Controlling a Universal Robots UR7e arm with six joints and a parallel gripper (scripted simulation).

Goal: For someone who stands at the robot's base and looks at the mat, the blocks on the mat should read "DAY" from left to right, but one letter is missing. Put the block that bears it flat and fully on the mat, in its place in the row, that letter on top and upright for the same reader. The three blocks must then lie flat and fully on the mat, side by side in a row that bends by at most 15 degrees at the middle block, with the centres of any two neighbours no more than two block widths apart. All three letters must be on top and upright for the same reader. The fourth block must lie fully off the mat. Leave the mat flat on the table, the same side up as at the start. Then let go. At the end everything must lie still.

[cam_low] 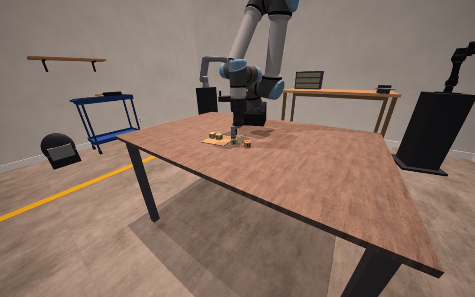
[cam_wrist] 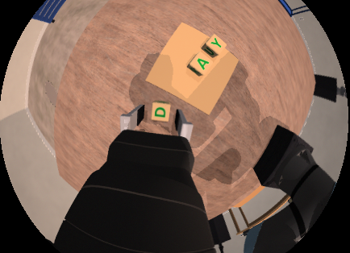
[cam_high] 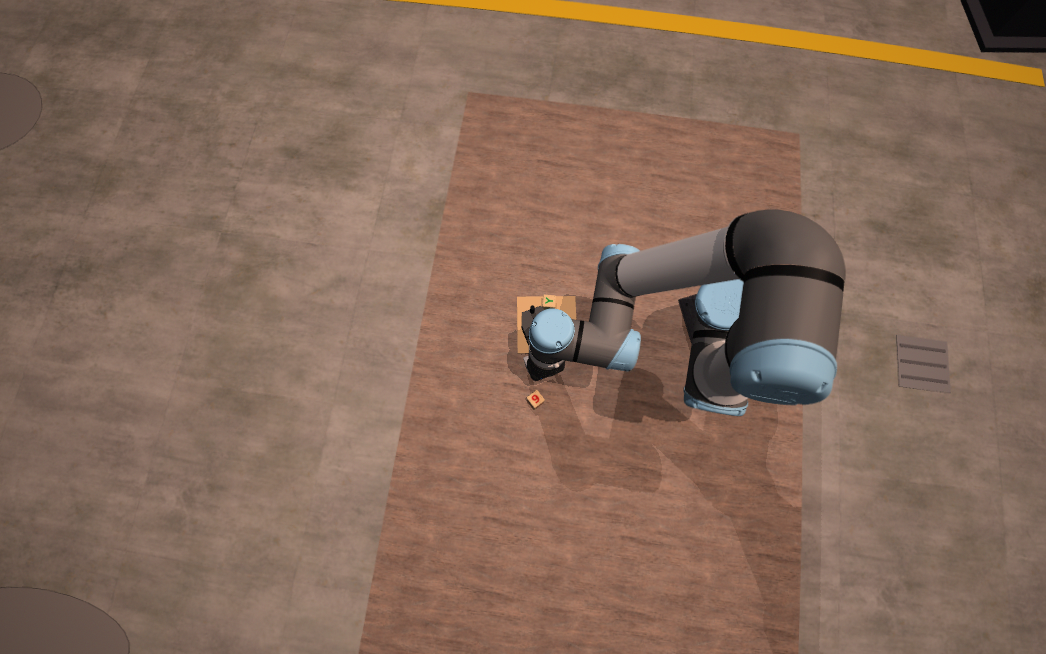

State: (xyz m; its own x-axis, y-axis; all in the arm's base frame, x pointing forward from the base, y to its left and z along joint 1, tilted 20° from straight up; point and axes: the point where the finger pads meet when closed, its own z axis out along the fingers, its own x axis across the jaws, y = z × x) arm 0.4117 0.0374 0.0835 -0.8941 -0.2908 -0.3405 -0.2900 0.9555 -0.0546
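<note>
The D block is 40 mm below my hand. From my hand the other things lie so: mat: 20 mm behind, 100 mm to the right, 50 mm below.
</note>
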